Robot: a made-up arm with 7 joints.
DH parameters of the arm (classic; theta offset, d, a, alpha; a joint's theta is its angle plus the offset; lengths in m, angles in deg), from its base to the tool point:
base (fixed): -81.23 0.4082 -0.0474 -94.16
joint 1: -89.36 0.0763 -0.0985 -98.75
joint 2: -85.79 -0.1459 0.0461 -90
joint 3: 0 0.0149 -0.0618 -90
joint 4: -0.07 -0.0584 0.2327 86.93
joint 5: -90 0.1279 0.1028 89.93
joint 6: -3.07 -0.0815 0.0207 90
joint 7: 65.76 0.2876 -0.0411 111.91
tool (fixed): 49.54 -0.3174 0 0
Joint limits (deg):
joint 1: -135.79..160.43
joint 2: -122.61..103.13
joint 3: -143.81..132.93
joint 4: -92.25..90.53
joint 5: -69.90..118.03
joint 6: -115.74..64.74
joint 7: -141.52..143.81
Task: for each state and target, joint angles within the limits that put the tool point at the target. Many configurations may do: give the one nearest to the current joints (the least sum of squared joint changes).
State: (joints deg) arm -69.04 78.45 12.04 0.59 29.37 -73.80 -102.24
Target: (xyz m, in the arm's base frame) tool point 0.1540 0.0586 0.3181
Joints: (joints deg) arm -18.35 103.13 50.59 -23.45 47.11 -70.96 -86.95
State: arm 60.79 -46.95 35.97 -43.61 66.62 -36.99 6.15
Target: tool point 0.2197 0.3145 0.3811
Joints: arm 64.45 -18.14 31.20 -68.05 80.20 -13.30 -15.20
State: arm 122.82 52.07 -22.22 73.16 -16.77 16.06 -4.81
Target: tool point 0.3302 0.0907 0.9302
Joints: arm 140.12 53.18 -35.20 82.86 -17.89 5.41 3.74
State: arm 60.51 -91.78 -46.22 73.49 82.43 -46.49 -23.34
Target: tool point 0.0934 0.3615 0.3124
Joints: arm 65.37 -115.61 -44.75 90.53 70.20 -66.82 -12.06
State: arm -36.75 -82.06 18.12 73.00 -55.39 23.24 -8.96
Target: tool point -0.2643 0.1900 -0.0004
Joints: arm -22.34 -64.49 12.51 47.28 -47.78 -11.09 -13.20
